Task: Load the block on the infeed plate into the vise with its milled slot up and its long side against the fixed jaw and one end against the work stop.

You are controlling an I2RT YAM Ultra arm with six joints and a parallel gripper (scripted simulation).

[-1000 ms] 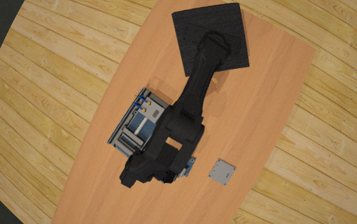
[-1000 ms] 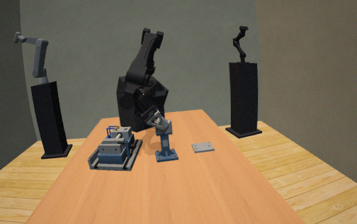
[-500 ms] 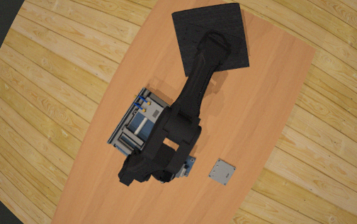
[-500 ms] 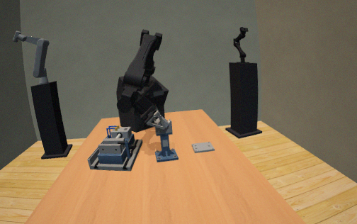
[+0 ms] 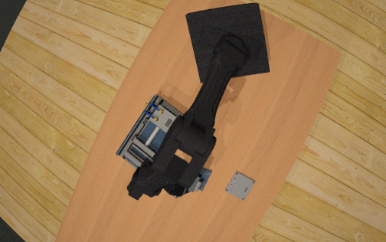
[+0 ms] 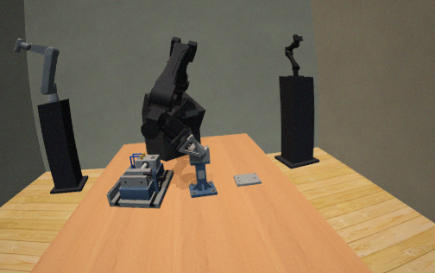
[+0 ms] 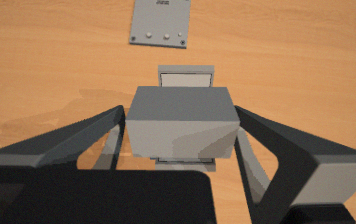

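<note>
My hand is 10 mm to the left of the part. The rest, counted from my hand: black rod 180 mm to the right, 60 mm below; then infeed plate 180 mm to the left, 150 mm below, 20 mm behind; then moving jaw 220 mm to the right, 70 mm below, 40 mm behind.
</note>
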